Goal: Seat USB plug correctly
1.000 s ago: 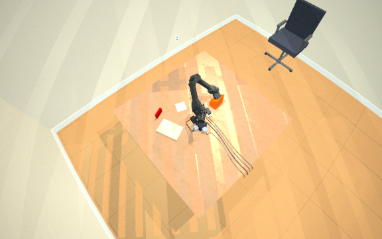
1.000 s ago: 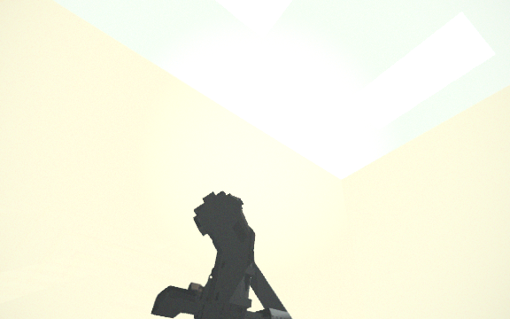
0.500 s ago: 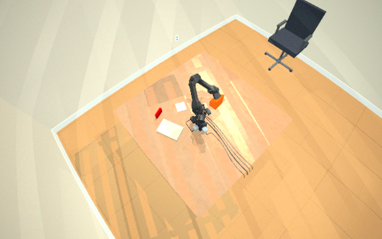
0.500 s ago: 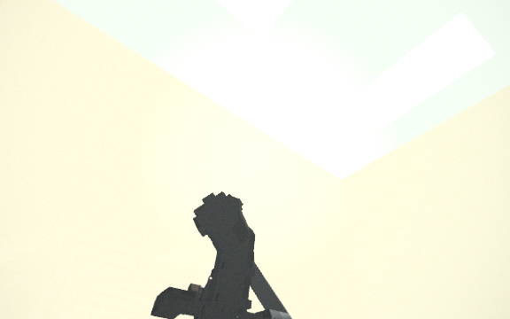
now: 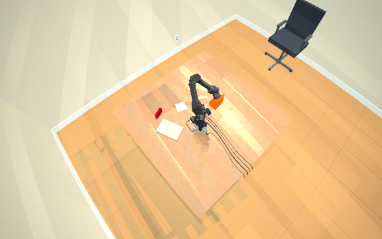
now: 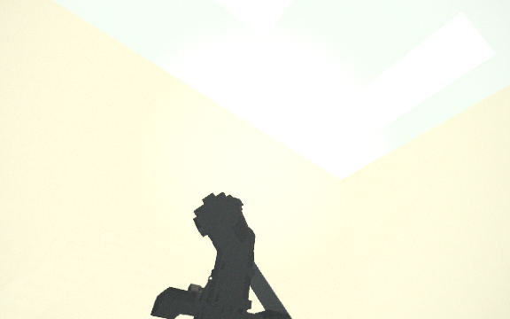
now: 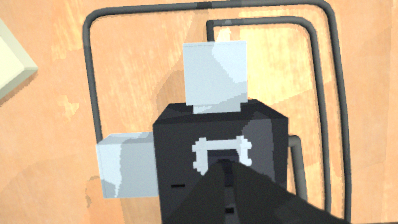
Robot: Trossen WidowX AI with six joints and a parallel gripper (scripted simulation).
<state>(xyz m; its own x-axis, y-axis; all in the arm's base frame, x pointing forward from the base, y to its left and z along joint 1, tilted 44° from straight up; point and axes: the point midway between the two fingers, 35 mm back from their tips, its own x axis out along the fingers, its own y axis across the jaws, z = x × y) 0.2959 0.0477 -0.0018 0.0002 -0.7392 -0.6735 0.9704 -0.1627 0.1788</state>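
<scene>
Right now my gripper tip is 20 mm above the USB plug. Also, from my gripper tip: red block (370 mm to the right, 190 mm ahead, 80 mm below); then USB socket (40 mm below).
</scene>
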